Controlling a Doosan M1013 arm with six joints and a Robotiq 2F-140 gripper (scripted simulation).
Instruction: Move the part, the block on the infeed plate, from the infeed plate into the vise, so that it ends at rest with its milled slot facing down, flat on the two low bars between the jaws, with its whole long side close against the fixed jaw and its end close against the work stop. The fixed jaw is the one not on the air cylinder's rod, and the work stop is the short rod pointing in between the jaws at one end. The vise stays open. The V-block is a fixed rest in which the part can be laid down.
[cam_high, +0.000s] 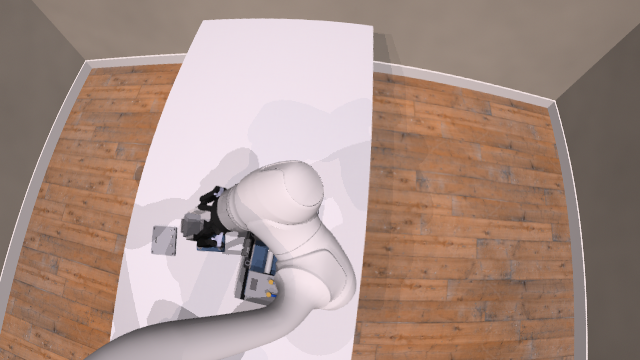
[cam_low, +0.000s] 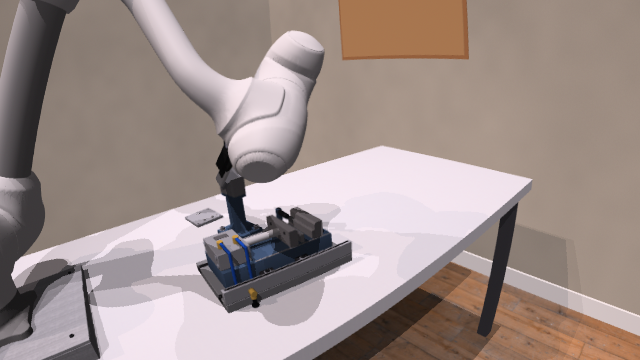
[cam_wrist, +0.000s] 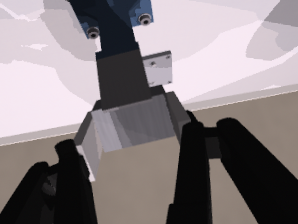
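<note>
My hand is 2 cm to the right of the part and 2 cm above it. Round my hand: blue post 12 cm below, 2 cm to the left; moving jaw 19 cm to the right, 10 cm below, 1 cm ahead; cylinder rod 19 cm to the right, 10 cm below, 5 cm behind.
</note>
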